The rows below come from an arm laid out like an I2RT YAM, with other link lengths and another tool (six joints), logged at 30 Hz.
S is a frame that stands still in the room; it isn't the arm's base.
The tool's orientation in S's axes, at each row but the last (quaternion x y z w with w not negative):
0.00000, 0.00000, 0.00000, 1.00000
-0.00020, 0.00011, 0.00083, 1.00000
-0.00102, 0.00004, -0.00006, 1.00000
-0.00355, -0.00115, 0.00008, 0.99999
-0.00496, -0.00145, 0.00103, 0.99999
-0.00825, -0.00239, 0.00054, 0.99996
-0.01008, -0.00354, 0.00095, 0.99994
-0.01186, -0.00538, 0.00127, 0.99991
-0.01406, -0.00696, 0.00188, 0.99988
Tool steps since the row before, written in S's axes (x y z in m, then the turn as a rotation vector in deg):
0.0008, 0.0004, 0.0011, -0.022, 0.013, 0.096
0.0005, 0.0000, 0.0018, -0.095, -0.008, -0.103
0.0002, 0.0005, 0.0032, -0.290, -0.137, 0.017
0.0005, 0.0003, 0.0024, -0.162, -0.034, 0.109
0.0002, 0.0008, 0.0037, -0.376, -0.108, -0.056
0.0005, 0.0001, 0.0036, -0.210, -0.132, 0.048
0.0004, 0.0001, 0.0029, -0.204, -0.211, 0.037
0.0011, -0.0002, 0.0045, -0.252, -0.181, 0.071
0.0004, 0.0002, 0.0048, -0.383, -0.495, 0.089
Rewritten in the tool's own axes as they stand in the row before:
0.0008, 0.0004, 0.0011, -0.022, 0.013, 0.096
0.0005, 0.0000, 0.0018, -0.095, -0.008, -0.103
0.0002, 0.0005, 0.0032, -0.290, -0.137, 0.017
0.0005, 0.0003, 0.0024, -0.162, -0.035, 0.109
0.0002, 0.0008, 0.0037, -0.376, -0.107, -0.056
0.0005, 0.0000, 0.0036, -0.210, -0.133, 0.047
0.0004, 0.0000, 0.0029, -0.204, -0.211, 0.034
0.0011, -0.0003, 0.0045, -0.252, -0.182, 0.069
0.0005, 0.0001, 0.0048, -0.384, -0.496, 0.080

